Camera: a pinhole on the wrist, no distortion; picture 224 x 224 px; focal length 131.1 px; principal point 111.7 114.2 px. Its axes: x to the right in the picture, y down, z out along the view. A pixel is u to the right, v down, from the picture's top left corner.
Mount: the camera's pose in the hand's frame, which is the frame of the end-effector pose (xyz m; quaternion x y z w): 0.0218 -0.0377 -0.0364 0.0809 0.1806 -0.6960 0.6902
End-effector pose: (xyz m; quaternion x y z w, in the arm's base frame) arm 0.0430 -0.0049 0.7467 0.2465 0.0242 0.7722 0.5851
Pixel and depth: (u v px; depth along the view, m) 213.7 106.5 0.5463
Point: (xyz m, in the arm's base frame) 0.7273 0.1600 0.8370
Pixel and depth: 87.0 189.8 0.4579
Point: 0.2368 0.2563 1.1642
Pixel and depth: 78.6 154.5 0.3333
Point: 0.1971 0.1049 1.0334
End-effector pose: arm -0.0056 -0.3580 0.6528 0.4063 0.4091 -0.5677 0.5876
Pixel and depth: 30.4 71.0 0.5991
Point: 0.0932 -0.9678 0.9556
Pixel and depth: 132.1 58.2 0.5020
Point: -0.2963 -0.7269 0.9097
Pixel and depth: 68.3 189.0 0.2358
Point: -0.0461 -0.6021 0.5371
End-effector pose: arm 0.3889 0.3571 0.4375 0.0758 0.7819 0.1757 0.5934
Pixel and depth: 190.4 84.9 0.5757
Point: 0.8208 -0.1132 0.1735
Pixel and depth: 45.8 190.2 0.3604
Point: 0.6248 0.5151 0.1052
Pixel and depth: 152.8 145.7 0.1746
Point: 0.4726 0.2630 0.2823
